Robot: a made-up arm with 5 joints.
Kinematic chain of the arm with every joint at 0, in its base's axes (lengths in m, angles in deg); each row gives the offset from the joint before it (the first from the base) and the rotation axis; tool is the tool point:
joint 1: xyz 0 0 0.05 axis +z
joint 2: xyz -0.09 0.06 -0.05 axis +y
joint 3: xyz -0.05 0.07 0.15 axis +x
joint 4: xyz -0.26 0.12 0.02 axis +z
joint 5: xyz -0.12 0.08 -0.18 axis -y
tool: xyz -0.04 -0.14 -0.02
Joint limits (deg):
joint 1: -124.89..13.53
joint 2: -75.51..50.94
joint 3: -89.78..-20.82
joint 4: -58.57..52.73
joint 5: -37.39..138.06
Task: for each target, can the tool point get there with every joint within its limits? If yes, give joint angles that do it. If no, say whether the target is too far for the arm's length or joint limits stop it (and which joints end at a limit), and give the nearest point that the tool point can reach.
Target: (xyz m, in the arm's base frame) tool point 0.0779 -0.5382 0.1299
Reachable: no: joint limits stop it (at a limit: joint 1, joint 2, joint 4) | nearest point -0.1660 -0.1143 0.3411 | short by 0.533 m
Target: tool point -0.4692 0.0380 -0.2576
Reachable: yes | joints 0.62 -27.74 -46.65 -10.97 42.19
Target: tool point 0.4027 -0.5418 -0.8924
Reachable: no: too far | nearest point 0.2895 -0.0707 -0.4552 | short by 0.653 m
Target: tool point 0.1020 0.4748 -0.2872
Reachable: yes | joints -87.68 -23.10 -47.16 -45.15 10.04
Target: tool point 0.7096 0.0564 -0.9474
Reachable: no: too far | nearest point 0.3644 0.0598 -0.4381 | short by 0.615 m
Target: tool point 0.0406 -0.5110 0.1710
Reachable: no: joint limits stop it (at a limit: joint 1, joint 2, joint 4) | nearest point -0.1664 -0.1150 0.3421 | short by 0.478 m
